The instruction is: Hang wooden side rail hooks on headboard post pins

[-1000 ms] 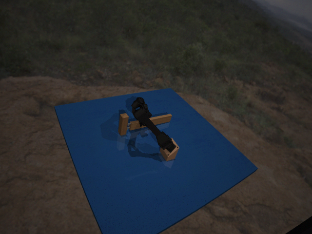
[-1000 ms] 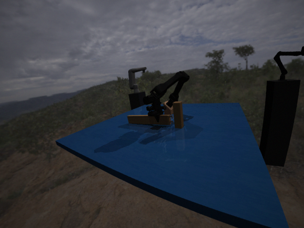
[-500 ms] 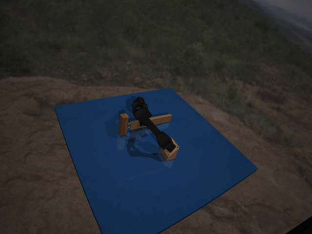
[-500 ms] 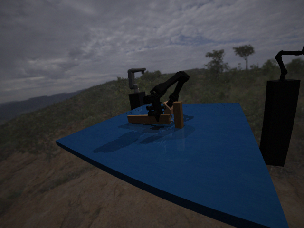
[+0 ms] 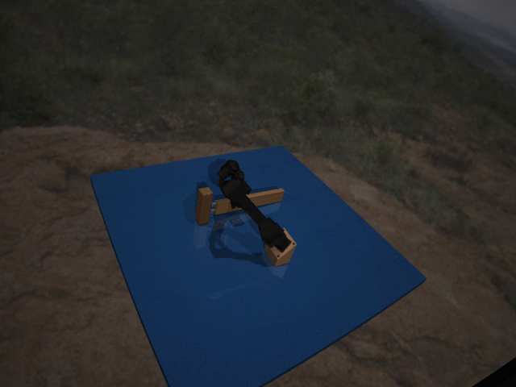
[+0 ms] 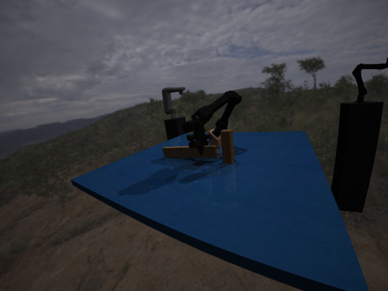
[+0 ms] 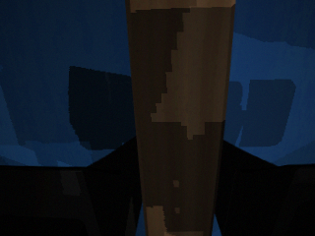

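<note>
Now: the headboard post 160 mm to the left of my gripper tip, 50 mm above it and 10 mm ahead of it.
</note>
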